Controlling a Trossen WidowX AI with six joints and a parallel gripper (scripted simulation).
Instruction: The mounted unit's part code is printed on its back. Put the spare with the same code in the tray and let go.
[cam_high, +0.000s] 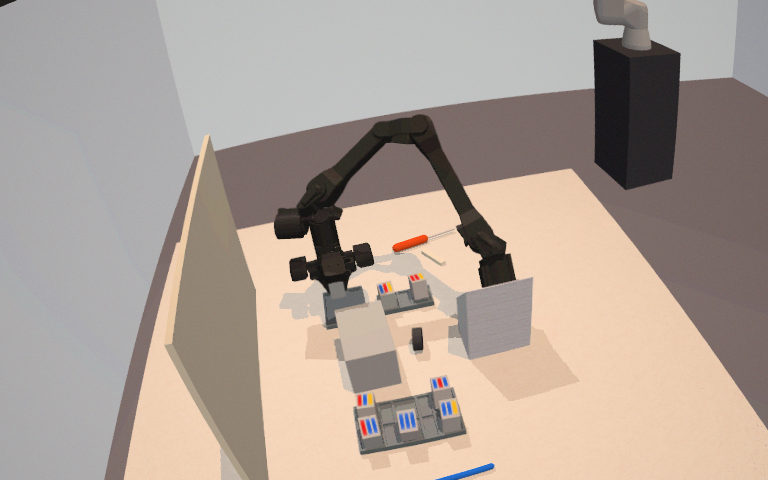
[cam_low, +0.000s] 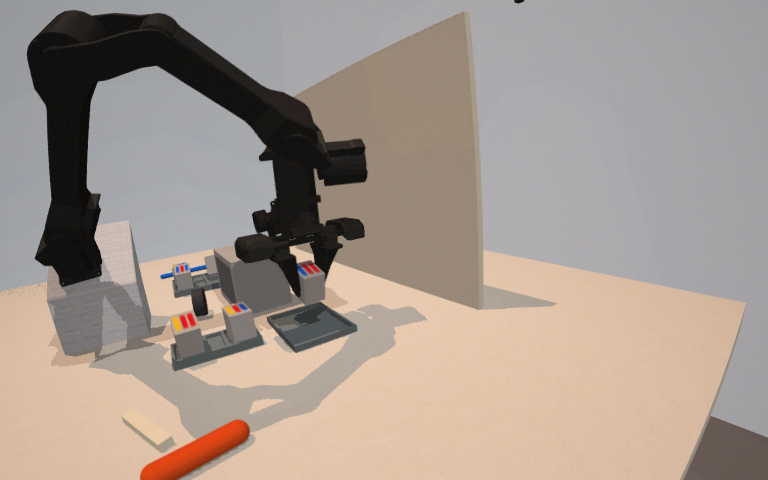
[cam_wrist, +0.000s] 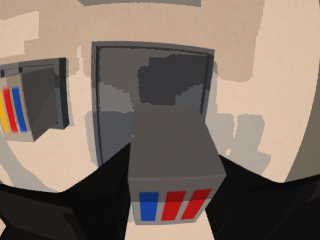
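The dark grey tray is 10 mm behind my gripper tip and 50 mm below it. The rest, counted from my gripper tip: grey spare block: 30 mm above; small rack: 150 mm behind, 30 mm to the left, 50 mm below; grey mounted unit: 30 mm behind, 210 mm to the left.
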